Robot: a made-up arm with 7 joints.
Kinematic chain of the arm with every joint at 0, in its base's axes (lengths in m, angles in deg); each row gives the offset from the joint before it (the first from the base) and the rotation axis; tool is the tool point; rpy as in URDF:
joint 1: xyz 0 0 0.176 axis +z
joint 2: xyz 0 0 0 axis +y
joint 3: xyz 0 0 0.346 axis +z
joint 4: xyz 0.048 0 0 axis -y
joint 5: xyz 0.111 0 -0.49 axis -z
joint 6: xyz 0 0 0 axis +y
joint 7: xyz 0.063 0 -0.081 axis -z
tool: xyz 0 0 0 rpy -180 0 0
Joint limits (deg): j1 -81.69..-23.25 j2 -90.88..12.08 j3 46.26..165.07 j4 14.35..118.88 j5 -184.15..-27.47 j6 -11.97..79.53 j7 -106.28..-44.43
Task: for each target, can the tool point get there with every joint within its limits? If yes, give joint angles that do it. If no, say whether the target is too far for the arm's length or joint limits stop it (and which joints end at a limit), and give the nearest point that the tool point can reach.
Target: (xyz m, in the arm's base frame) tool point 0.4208 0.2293 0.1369
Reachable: yes | joints -51.04 -33.09 86.59 33.14 -118.86 52.55 -66.69
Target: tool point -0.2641 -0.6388 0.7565
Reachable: no: joint limits stop it (at a limit: joint 1, joint 2, joint 3, joint 4, joint 6) | nearest point 0.3749 -0.4754 0.8155 | short by 0.662 m
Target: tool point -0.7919 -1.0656 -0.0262
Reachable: no: too far | nearest point 0.0252 -0.1767 -0.0884 | short by 1.209 m
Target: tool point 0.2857 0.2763 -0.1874
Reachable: yes | joints -76.88 -63.77 134.07 43.78 -75.12 -0.78 -60.96
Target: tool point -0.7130 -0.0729 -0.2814
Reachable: no: joint limits stop it (at a limit: joint 1, joint 2, joint 3, joint 4, joint 6) | nearest point -0.6278 0.3223 -0.3204 | short by 0.406 m
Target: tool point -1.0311 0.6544 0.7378
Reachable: no: too far | nearest point -0.6931 0.4399 0.5536 | short by 0.441 m
